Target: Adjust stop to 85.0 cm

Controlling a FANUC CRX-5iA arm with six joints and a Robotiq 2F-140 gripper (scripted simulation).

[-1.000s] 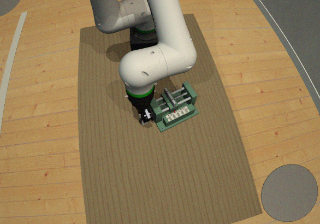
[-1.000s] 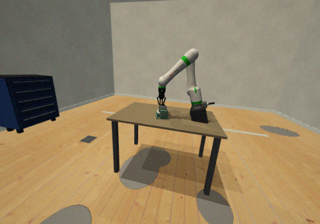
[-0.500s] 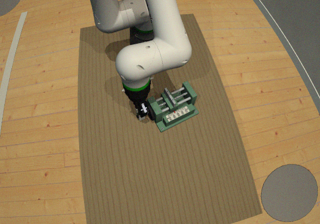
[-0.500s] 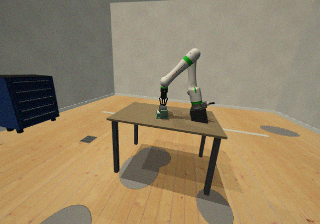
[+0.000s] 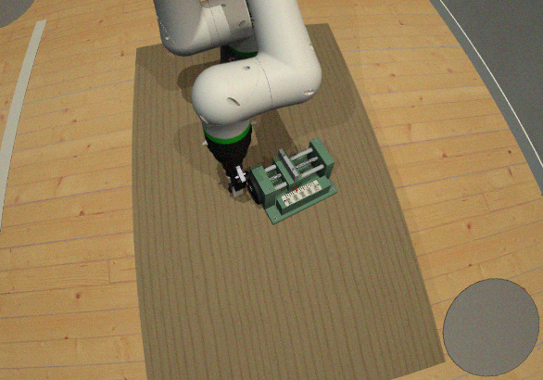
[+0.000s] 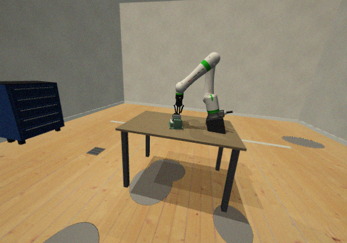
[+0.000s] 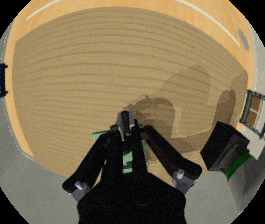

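Now: the stop block 30 mm behind my hand, 140 mm to the left of it and 20 mm above it.
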